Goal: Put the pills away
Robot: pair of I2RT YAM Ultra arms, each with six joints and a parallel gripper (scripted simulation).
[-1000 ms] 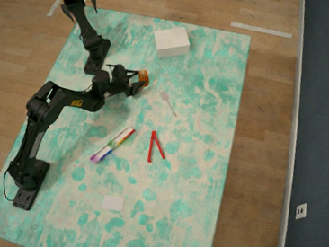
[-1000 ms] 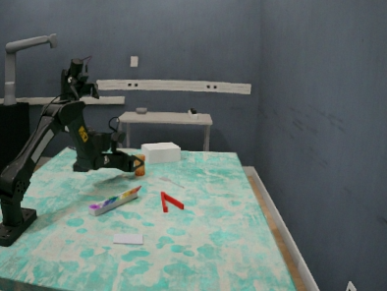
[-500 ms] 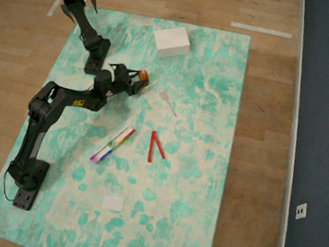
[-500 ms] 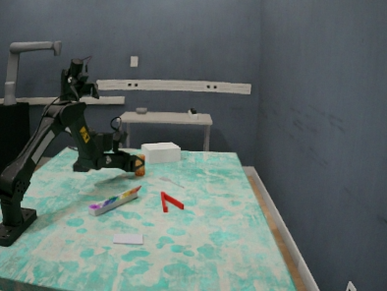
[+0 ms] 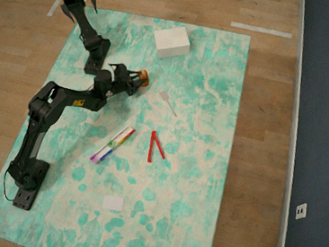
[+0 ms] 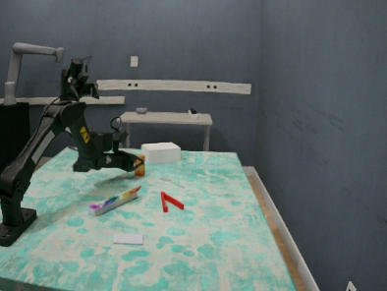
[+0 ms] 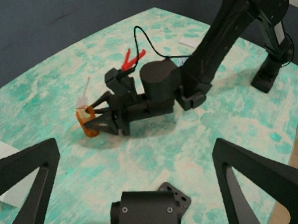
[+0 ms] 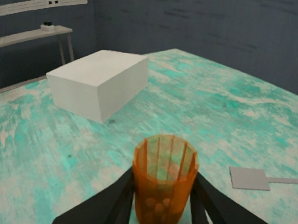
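My right gripper is now 60 mm past the lid, 400 mm to the left of it and 30 mm above it. The rest, counted from my right hand: orange pill bottle 30 mm below; white box 50 mm ahead, 240 mm to the left, 30 mm below; white card 70 mm ahead, 540 mm to the right, 50 mm below.
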